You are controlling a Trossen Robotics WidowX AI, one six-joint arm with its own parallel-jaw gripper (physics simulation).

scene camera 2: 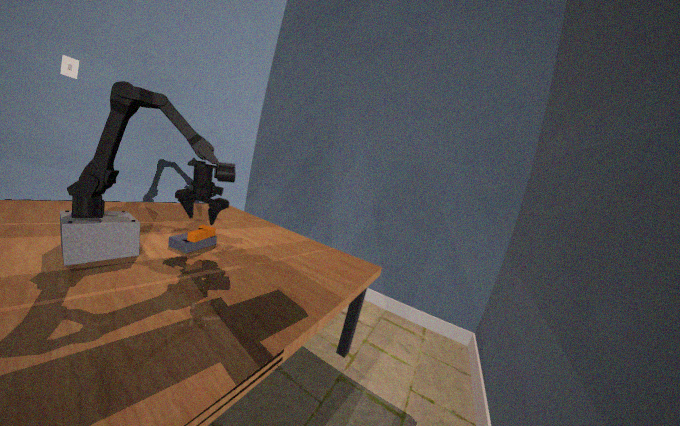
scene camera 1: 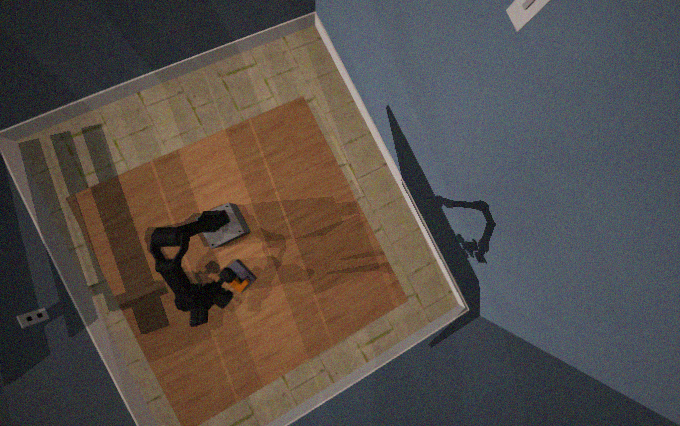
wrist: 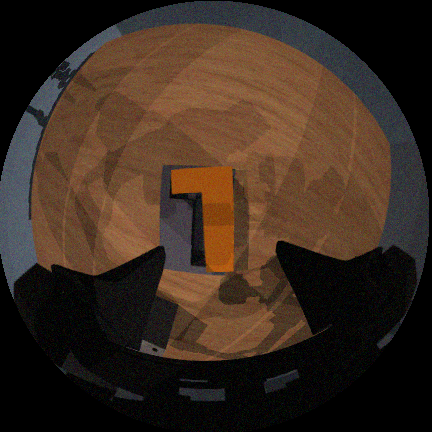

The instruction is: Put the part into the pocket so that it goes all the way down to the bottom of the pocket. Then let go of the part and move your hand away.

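Places are measured from the arm's base along level axes (x ahead, y left, z up), in metres.
Pixels of known places: gripper, between the fingertips: (scene camera 2: 201, 221) (scene camera 1: 227, 284) (wrist: 221, 249); arm's base, origin of its link: (scene camera 2: 87, 215) (scene camera 1: 221, 218).
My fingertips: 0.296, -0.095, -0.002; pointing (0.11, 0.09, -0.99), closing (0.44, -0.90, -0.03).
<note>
Ahead of a thing's pixels: the offset from my fingertips to its middle, as dx, dy, dz. Level surfaces: height alone.
The orange L-shaped part @(+0.004, +0.020, -0.052) (scene camera 1: 239, 286) (scene camera 2: 200, 233) (wrist: 218, 220) lies on the grey-blue block @(-0.007, +0.031, -0.084) (scene camera 1: 242, 269) (scene camera 2: 188, 246) (wrist: 174, 232) with the pocket. It stands proud of the block's top in scene camera 2. In the wrist view it sits off to the right of the pocket, over the block's right rim. Dark pocket openings show left of its long leg and below its short leg. How far any of it reaches into the pocket is hidden. My gripper (scene camera 2: 201, 219) (wrist: 221, 249) is open and empty, above the part and apart from it.
The arm's grey base box (scene camera 1: 214, 239) (scene camera 2: 100, 241) stands on the wooden table @(dz -0.103) (scene camera 1: 301, 150) (scene camera 2: 321, 258) near the block. The table's edge and one dark leg (scene camera 2: 352, 321) show in scene camera 2. Arm shadows cross the table top.
</note>
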